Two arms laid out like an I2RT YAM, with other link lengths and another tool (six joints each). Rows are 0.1 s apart.
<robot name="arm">
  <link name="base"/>
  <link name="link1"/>
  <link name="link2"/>
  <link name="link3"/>
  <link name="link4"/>
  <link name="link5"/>
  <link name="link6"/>
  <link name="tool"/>
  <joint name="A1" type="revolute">
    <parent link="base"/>
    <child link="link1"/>
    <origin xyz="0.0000 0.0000 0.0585"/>
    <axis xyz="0 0 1"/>
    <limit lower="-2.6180" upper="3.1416"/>
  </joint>
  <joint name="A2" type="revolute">
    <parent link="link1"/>
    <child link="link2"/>
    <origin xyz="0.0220 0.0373 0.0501"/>
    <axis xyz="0 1 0"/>
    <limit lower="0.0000" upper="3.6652"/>
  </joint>
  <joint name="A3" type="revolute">
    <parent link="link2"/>
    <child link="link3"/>
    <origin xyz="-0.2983 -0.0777 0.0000"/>
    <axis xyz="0 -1 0"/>
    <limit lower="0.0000" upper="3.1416"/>
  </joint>
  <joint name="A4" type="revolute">
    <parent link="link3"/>
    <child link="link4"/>
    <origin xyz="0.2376 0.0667 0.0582"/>
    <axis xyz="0 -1 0"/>
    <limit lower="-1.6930" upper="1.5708"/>
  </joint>
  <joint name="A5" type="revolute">
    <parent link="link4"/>
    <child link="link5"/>
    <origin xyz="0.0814 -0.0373 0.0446"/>
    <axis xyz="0 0 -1"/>
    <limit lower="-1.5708" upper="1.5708"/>
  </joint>
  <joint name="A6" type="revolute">
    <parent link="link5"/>
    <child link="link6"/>
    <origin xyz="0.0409 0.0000 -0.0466"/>
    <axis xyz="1 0 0"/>
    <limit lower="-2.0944" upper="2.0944"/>
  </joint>
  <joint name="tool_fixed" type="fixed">
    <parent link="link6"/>
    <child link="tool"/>
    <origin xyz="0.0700 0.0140 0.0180" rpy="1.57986 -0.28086 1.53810"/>
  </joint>
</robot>
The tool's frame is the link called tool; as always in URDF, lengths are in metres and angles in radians.
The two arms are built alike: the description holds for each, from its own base.
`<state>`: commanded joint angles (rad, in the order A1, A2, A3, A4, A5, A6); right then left.
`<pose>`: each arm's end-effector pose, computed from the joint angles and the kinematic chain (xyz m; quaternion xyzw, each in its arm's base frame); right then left.
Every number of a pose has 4 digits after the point. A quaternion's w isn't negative.
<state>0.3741 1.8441 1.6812 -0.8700 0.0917 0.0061 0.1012 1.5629 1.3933 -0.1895 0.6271 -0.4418</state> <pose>0.4301 0.1610 0.2571 0.6631 0.6992 0.2087 0.1673 0.4418 -0.0150 0.3675 0.6182 0.5045 0.1772 0.5761</pose>
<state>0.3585 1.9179 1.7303 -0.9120 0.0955 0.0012 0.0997 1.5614 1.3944 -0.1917 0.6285 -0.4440</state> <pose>0.4425 0.1576 0.2372 0.6711 0.7025 0.1771 0.1571 0.4413 -0.0159 0.3682 0.6181 0.5042 0.1758 0.5768</pose>
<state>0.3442 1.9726 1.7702 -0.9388 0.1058 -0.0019 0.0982 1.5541 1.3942 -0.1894 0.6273 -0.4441</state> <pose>0.4530 0.1531 0.2234 0.6778 0.7019 0.1552 0.1541 0.4395 -0.0166 0.3715 0.6178 0.5013 0.1789 0.5788</pose>
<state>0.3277 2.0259 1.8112 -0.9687 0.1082 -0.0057 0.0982 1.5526 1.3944 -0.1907 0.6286 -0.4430</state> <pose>0.4624 0.1477 0.2099 0.6842 0.7014 0.1347 0.1474 0.4390 -0.0168 0.3721 0.6182 0.5005 0.1789 0.5791</pose>
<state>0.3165 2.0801 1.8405 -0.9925 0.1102 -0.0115 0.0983 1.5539 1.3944 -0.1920 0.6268 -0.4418</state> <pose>0.4696 0.1443 0.1922 0.6879 0.7036 0.1118 0.1385 0.4393 -0.0165 0.3713 0.6184 0.5014 0.1790 0.5780</pose>
